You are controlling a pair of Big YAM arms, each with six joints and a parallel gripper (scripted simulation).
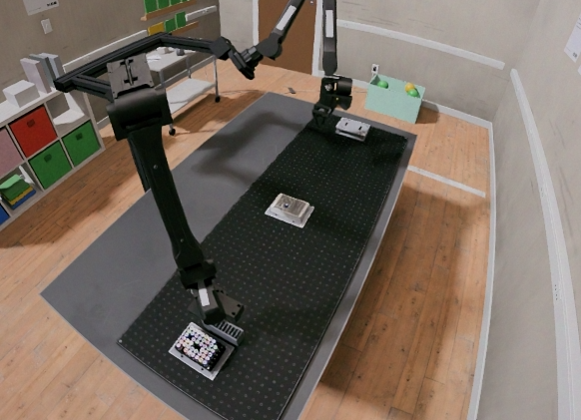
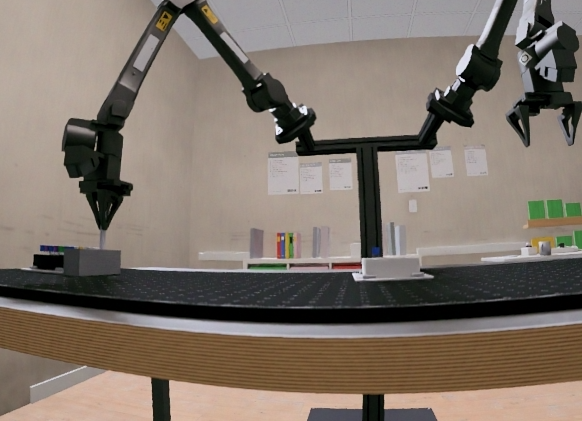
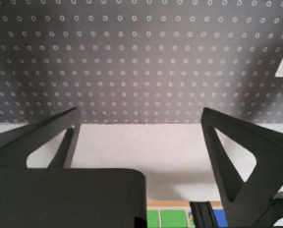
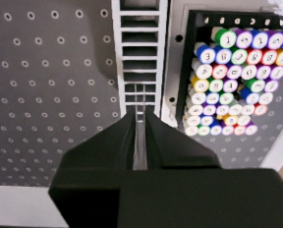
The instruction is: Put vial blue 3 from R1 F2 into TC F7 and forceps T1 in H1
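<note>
My right hand is 20 mm short of the grey holder H1 and 80 mm above it.
</note>
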